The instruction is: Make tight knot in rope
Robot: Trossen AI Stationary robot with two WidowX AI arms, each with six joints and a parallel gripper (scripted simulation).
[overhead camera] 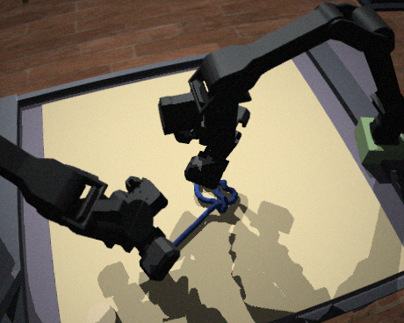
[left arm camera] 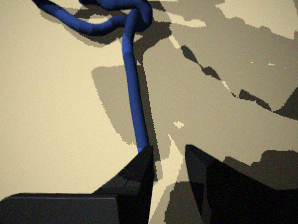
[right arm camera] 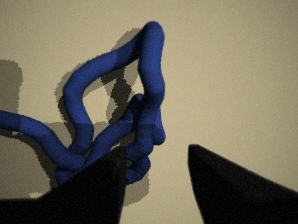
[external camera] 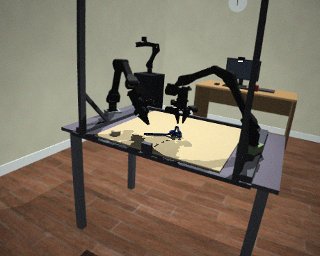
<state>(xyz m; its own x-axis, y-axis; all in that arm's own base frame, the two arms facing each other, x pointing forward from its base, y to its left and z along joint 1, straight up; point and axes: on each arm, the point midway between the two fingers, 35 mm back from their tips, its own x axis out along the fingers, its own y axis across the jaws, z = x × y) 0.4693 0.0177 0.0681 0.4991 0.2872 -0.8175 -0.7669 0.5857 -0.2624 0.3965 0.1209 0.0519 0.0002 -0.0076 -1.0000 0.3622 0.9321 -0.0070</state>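
Right now the tan mat is 100 mm below my right hand, 20 mm to the left of it and 20 mm ahead of it.
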